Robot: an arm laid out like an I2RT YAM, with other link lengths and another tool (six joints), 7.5 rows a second.
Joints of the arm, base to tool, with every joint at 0 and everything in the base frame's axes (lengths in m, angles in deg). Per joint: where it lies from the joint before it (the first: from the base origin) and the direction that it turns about. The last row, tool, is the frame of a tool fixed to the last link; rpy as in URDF.
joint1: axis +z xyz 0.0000 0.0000 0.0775
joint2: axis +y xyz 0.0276 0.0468 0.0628
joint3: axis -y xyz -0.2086 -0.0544 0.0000
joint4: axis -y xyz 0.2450 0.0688 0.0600
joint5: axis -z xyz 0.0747 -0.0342 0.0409
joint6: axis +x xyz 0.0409 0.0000 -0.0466
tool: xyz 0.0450 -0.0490 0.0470 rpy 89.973 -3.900 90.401
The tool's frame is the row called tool.
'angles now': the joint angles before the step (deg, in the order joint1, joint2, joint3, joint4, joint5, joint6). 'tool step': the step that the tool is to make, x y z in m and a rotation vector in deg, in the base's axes. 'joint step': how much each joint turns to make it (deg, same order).
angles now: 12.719 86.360 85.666 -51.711 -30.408 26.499
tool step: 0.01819 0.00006 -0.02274 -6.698 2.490 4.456
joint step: -0.414 7.702 4.573 -4.896 2.309 -8.453
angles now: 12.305 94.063 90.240 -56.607 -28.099 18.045
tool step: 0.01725 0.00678 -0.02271 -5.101 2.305 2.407
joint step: 0.980 7.441 4.389 -1.969 3.326 -3.687
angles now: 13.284 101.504 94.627 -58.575 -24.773 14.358
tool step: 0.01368 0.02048 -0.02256 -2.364 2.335 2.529
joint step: 2.515 7.284 4.695 -0.567 1.561 -0.742
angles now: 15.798 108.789 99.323 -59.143 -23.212 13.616
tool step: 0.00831 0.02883 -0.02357 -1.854 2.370 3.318
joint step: 3.428 7.221 5.032 -0.735 1.029 -0.278
